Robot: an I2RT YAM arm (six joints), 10 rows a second.
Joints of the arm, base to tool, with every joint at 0 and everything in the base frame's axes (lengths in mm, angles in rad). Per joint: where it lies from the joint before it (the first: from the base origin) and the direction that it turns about. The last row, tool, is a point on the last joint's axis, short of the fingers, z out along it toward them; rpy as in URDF.
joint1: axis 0 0 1 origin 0.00 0.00 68.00
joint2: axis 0 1 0 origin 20.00 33.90 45.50
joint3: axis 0 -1 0 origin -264.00 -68.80 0.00
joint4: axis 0 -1 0 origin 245.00 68.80 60.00
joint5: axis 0 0 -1 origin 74.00 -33.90 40.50
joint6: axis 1 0 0 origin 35.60 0.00 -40.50
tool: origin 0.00 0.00 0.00 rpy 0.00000 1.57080 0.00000
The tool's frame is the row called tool.
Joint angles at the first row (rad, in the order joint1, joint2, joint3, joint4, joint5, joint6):
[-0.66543 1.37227 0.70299 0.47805 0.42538 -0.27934]
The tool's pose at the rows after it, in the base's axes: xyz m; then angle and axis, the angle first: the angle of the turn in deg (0 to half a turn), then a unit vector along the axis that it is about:
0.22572, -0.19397, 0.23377, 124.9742, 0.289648, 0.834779, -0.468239
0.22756, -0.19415, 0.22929, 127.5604, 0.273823, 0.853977, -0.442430
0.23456, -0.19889, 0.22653, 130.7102, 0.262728, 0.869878, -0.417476
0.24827, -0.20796, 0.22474, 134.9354, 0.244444, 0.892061, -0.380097
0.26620, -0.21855, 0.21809, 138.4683, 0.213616, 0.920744, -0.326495
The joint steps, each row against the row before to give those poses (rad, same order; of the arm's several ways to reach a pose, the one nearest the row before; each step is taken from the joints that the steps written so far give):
[0.00111 -0.00074 -0.03220 -0.02678 -0.03467 -0.02221]
[-0.00005 0.00807 0.01904 -0.08167 -0.03043 -0.00370]
[-0.00023 0.03655 0.05134 -0.09145 -0.01955 -0.00059]
[0.00033 0.06901 0.09723 -0.13436 -0.03581 -0.00469]
[0.00004 0.09539 0.10857 -0.12511 -0.07874 -0.01529]

